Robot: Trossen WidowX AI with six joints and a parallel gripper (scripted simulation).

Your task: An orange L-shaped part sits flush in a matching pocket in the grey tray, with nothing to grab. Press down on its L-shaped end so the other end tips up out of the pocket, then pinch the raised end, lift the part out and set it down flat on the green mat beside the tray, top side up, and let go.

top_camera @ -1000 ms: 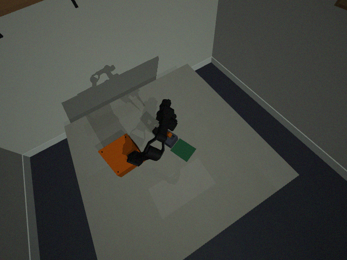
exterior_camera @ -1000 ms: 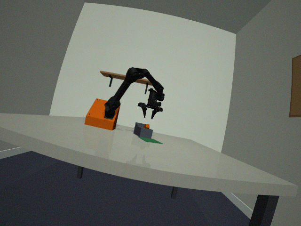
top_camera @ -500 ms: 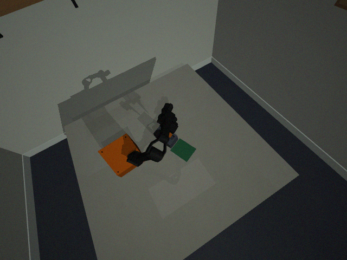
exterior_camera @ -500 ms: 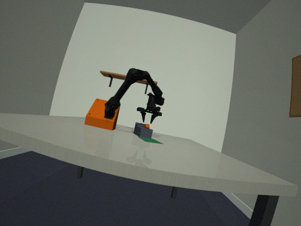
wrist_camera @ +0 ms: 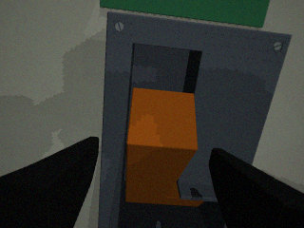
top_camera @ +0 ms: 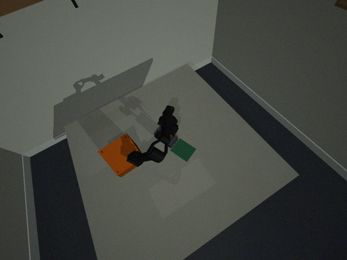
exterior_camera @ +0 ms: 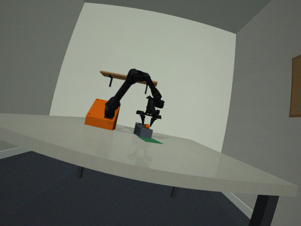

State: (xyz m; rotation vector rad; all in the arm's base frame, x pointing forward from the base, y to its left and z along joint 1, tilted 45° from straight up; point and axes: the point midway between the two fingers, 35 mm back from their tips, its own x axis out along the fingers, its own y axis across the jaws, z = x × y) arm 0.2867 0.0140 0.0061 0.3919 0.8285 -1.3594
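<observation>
Right now my gripper tip is 4 cm above the orange L-shaped part, 3 cm to the right of it and 3 cm past it. The rest, counted from my gripper tip: green mat 14 cm to the right, 9 cm below, 3 cm ahead.
</observation>
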